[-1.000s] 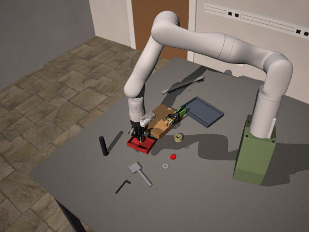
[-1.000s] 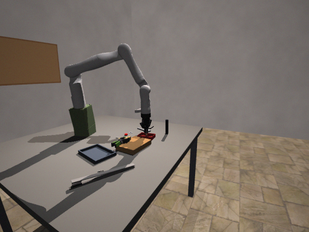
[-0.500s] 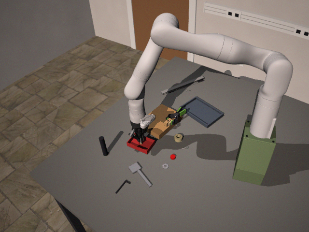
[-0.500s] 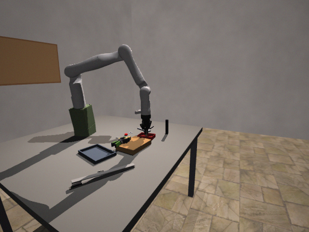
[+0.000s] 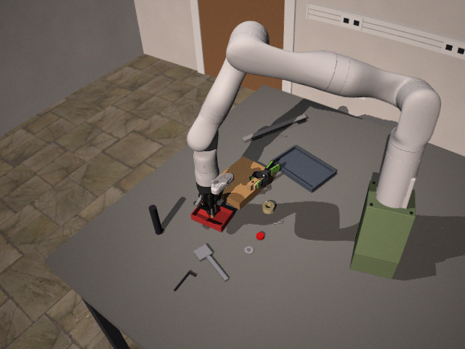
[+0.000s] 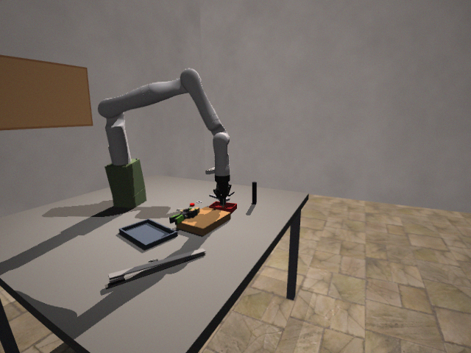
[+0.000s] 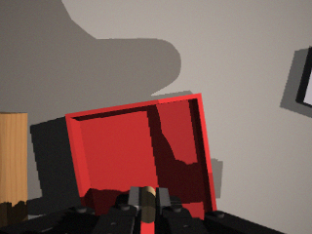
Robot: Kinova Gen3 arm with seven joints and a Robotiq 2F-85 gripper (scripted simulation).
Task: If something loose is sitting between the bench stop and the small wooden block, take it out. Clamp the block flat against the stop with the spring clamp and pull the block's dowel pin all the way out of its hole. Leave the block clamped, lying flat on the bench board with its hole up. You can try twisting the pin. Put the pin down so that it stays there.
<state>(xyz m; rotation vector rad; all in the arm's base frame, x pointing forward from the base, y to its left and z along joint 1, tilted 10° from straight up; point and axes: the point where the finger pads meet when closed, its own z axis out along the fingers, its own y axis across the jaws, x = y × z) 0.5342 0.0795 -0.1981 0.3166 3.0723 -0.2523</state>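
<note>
The wooden dowel pin lies 2 cm below my hand. The rest, counted from my hand: wooden block: 7 cm behind, 17 cm to the right; then red tray: 4 cm below; then hammer: 9 cm behind, 16 cm to the left, 4 cm below.
</note>
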